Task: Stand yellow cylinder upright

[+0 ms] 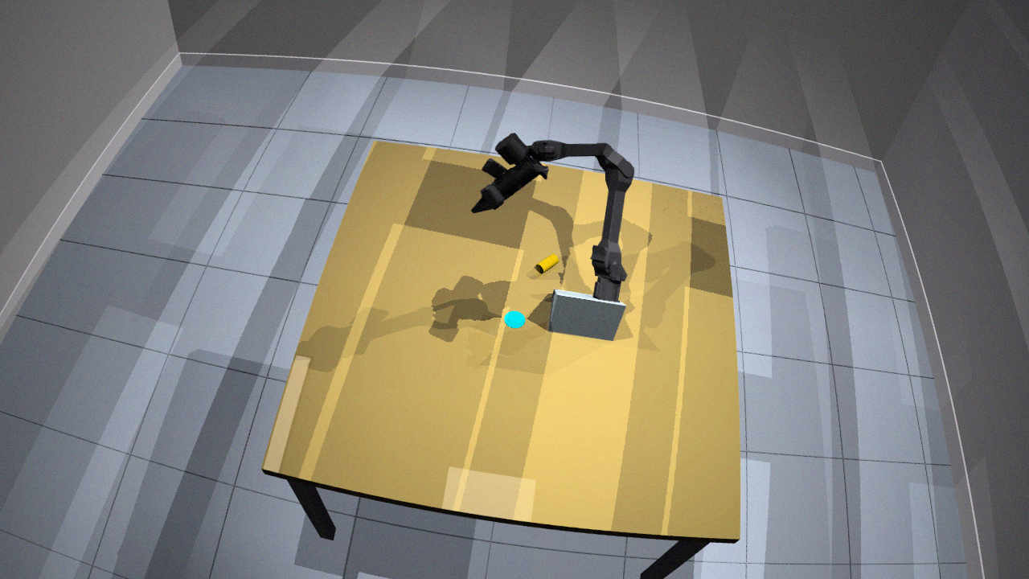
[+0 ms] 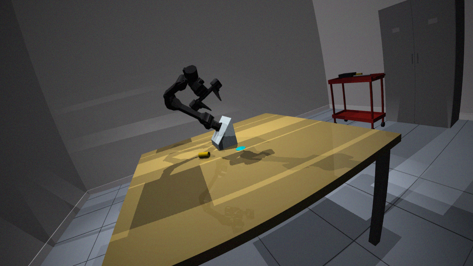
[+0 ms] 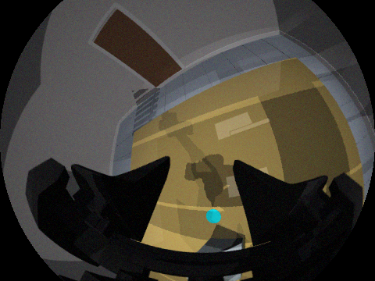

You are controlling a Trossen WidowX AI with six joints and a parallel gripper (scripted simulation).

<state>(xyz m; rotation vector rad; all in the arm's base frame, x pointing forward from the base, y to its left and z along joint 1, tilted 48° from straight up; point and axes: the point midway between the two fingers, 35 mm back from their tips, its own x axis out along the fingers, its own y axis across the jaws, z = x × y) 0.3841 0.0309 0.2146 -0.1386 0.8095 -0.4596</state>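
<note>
My gripper tip is 29 cm above the yellow cylinder, 23 cm past it and 7 cm to the left of it. The rest, counted from my gripper tip: cyan circle: 31 cm below, 14 cm to the left, 14 cm behind.
</note>
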